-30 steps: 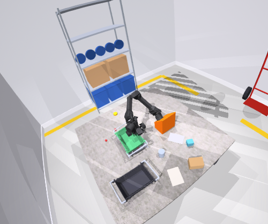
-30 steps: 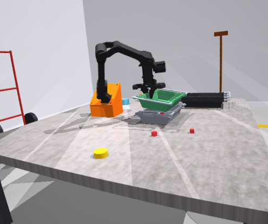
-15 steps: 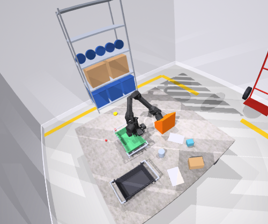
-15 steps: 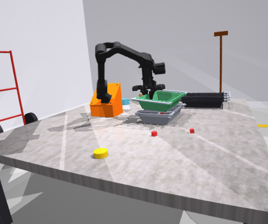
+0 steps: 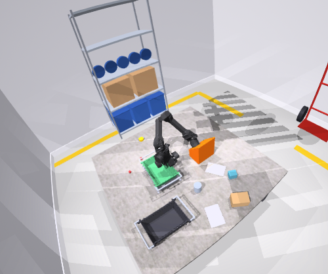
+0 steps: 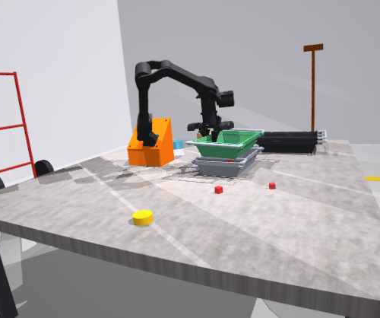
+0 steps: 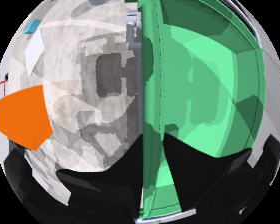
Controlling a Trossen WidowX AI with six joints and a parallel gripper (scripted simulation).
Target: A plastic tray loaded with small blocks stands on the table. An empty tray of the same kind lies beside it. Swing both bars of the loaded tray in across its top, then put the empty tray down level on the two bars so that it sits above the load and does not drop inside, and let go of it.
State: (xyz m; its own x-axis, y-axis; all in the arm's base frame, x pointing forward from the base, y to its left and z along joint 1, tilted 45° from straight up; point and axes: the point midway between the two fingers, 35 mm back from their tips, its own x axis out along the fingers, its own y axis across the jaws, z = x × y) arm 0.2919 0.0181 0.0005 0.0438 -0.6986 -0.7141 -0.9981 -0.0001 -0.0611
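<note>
Right now my gripper tip is 8 cm short of the green tray and 3 cm below it. Also, from my gripper tip: yellow disc 2 cm ahead, 53 cm to the right, 8 cm below; blue cube 37 cm behind, 35 cm to the left, 6 cm below; grey cylinder 8 cm behind, 27 cm to the left, 5 cm below.
</note>
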